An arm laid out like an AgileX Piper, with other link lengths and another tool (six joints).
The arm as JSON. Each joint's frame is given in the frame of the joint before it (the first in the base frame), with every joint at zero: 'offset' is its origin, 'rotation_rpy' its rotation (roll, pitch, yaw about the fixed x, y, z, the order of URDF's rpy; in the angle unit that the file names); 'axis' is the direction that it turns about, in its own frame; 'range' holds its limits. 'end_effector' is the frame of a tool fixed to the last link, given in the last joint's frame.
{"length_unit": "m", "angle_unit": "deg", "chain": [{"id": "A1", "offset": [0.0, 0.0, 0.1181], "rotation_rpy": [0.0, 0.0, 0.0], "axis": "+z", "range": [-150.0, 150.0]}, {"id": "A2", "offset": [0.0, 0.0, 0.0], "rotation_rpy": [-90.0, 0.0, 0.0], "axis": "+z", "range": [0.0, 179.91]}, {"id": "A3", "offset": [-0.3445, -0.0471, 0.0], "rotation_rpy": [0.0, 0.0, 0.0], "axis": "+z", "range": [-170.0, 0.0]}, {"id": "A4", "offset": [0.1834, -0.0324, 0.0], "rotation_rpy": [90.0, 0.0, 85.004], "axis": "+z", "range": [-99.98, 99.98]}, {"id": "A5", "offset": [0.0, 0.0, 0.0], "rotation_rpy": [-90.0, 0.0, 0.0], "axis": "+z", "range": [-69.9, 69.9]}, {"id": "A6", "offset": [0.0, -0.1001, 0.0], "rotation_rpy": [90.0, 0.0, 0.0], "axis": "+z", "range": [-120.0, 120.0]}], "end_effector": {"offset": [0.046, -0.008, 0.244], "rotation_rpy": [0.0, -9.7, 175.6]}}
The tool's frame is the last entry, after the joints.
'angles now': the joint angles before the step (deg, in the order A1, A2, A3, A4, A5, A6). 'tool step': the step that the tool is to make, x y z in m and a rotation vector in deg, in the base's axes. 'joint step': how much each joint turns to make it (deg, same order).
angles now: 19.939 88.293 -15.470 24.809 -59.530 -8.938
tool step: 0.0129 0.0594 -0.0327 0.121 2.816 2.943
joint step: 12.369 8.542 -3.158 9.447 -3.436 -0.229
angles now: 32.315 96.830 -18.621 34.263 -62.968 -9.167
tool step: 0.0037 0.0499 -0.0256 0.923 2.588 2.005
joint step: 7.913 5.568 -4.683 6.300 0.839 0.017
